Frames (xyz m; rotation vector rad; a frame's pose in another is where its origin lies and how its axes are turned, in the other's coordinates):
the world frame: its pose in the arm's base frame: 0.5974 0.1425 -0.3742 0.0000 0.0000 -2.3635
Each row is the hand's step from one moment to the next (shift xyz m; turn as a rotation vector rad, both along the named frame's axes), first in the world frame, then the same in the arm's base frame.
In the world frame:
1: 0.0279 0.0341 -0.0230 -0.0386 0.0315 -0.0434
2: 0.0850 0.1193 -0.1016 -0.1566 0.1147 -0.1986
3: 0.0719 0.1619 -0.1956 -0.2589 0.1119 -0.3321
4: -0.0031 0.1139 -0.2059 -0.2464 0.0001 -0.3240
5: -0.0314 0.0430 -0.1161 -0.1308 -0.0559 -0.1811
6: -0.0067 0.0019 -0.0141 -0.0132 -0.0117 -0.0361
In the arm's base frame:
1: 0.0041 -0.0439 -0.0230 0.0496 0.0047 -0.0434
2: 0.0232 -0.1446 -0.1016 0.1920 0.0282 -0.1986
3: 0.0624 -0.1658 -0.1956 0.2629 0.1020 -0.3321
4: 0.0822 -0.0789 -0.2059 0.1756 0.1729 -0.3240
5: 0.0525 -0.0086 -0.1161 0.0539 0.1316 -0.1811
6: 0.0061 0.0033 -0.0141 0.0012 0.0176 -0.0361

